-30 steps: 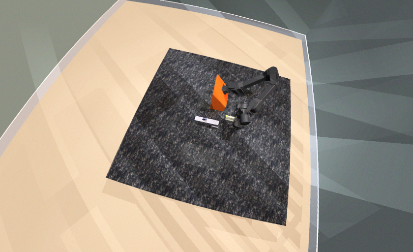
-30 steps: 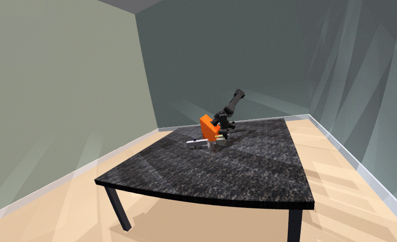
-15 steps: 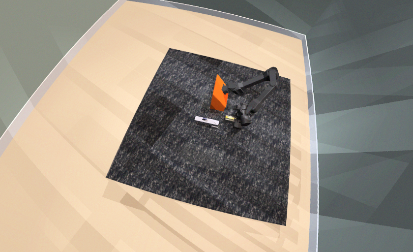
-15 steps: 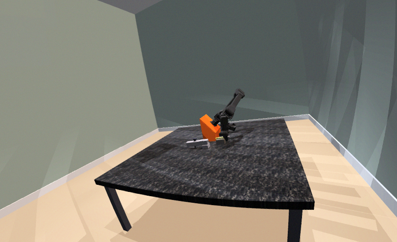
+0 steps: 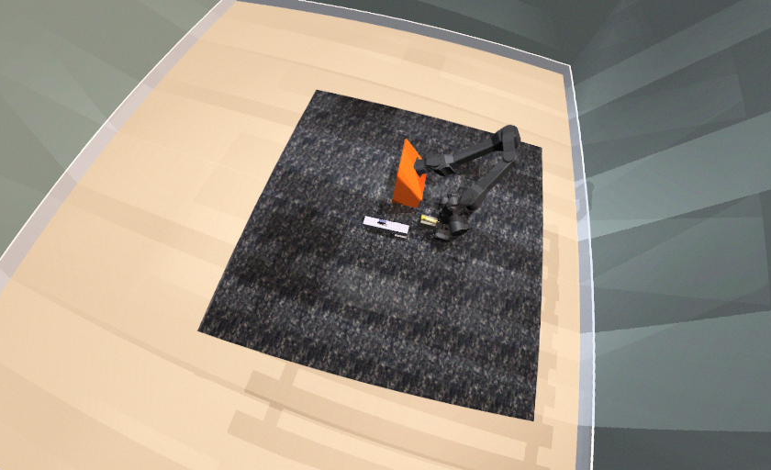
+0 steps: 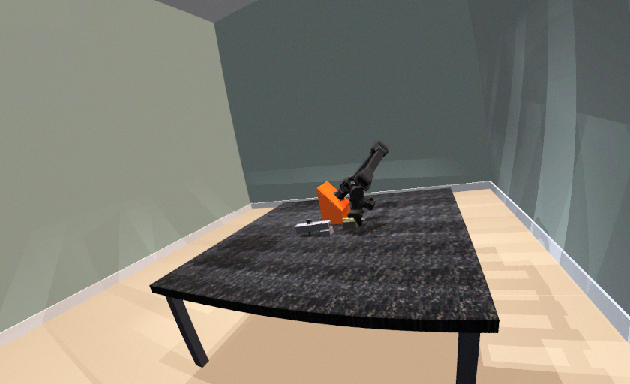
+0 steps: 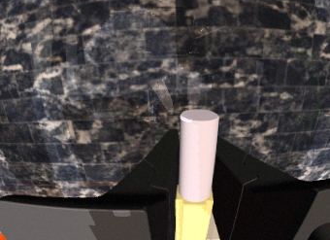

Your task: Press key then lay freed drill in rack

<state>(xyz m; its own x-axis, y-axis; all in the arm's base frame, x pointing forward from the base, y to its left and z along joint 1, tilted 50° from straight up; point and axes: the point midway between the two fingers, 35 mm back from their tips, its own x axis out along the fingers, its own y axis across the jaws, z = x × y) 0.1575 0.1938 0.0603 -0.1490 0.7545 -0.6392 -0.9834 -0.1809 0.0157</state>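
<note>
Right now my gripper tip is 4 cm to the left of the drill and 4 cm below it. Also, from my gripper tip: light grey housing block (21 cm to the right, 10 cm ahead, 3 cm above); then small dark key (23 cm to the right, 10 cm ahead, 4 cm above).
</note>
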